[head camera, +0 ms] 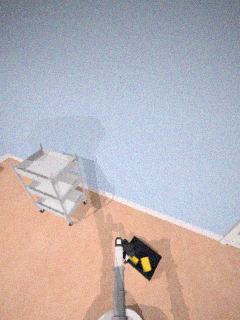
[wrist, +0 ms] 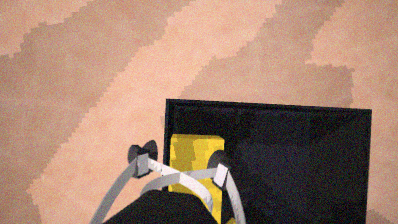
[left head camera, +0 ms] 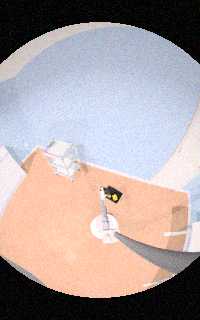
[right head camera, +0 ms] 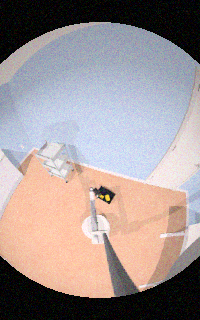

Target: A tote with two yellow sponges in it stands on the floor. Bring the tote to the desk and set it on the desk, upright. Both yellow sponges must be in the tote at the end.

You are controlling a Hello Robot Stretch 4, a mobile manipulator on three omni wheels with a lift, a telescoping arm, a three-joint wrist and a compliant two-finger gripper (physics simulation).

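Frame: origin at the robot's base, x right, y down, z ahead, level; metres.
Where they show: gripper, fingertip midpoint: (head camera: pixel 129 258) (wrist: pixel 187 157) (left head camera: pixel 105 195) (right head camera: pixel 98 195).
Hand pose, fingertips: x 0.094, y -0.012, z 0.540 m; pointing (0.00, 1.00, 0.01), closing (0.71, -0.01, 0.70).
Note:
Each offset is from my fingertips to the top centre of the thing.
A black tote @(dx +0.114, dy -0.061, dz +0.006 m) (head camera: pixel 156 258) (left head camera: pixel 117 190) (right head camera: pixel 110 192) (wrist: pixel 300 165) stands upright on the floor. One yellow sponge @(dx +0.150, dy -0.009, dz -0.049 m) (head camera: pixel 146 264) lies in it; the other sponge @(dx +0.027, dy -0.009, dz -0.008 m) (head camera: pixel 134 260) (wrist: pixel 192 150) lies against its wall beside the gripper. My gripper (wrist: pixel 187 157) is at the tote's near-left side in the wrist view. One fingertip is outside the left wall, the other inside at the sponge's right side. The fingers appear shut on the wall with the sponge between; firm contact of the outer fingertip is hard to see. No desk can be made out for certain.
A white three-shelf cart (head camera: pixel 59 200) (left head camera: pixel 61 147) stands to the left near the blue wall (head camera: pixel 140 125). A white panel-like thing (head camera: pixel 233 236) shows at the right edge. A low white bar (left head camera: pixel 176 233) (right head camera: pixel 172 235) is on the right. A large white surface (left head camera: pixel 7 180) is at the far left.

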